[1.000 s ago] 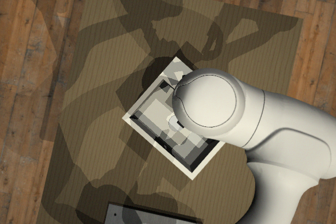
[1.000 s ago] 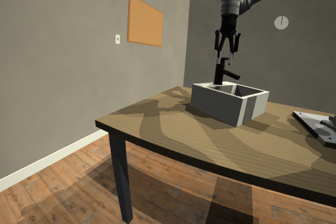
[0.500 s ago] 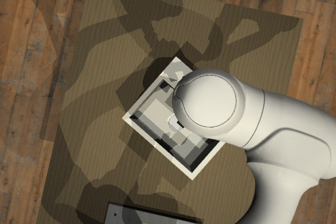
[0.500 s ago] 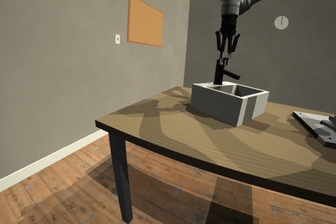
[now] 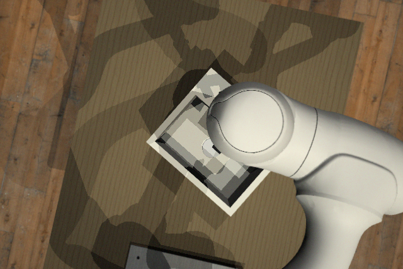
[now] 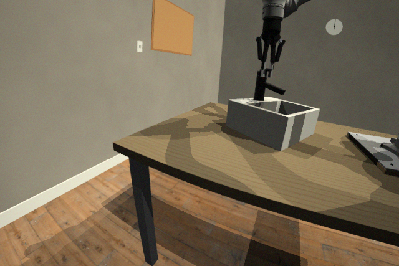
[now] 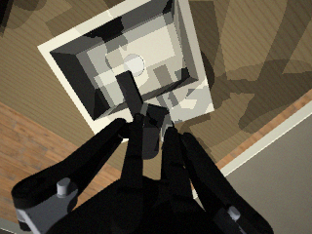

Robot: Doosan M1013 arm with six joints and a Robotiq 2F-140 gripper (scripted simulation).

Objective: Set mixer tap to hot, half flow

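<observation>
Right now the lever is 2 cm to the right of my hand. The rest, counted from my hand: black mixer tap 4 cm to the right, 5 cm below; then white sink 8 cm behind, 2 cm to the left, 24 cm below.
</observation>
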